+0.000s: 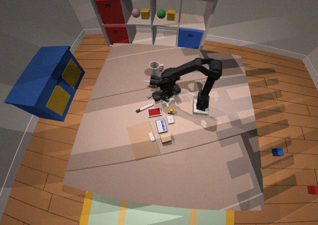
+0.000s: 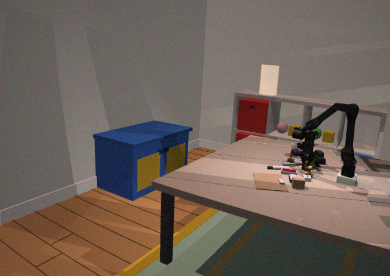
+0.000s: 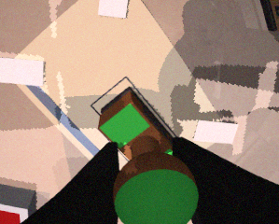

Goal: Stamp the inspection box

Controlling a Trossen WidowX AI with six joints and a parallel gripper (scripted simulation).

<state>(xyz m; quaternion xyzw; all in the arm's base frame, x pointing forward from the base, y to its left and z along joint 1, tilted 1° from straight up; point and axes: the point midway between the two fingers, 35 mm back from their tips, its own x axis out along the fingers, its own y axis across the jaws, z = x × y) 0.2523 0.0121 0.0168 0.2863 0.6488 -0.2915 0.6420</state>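
My gripper tip is now 10 mm short of the white card and 30 mm above it. Round my gripper tip: blue-knobbed stamp: 100 mm to the right; yellow-knobbed stamp: 60 mm behind, 90 mm to the left; green-knobbed stamp: right at my gripper tip.
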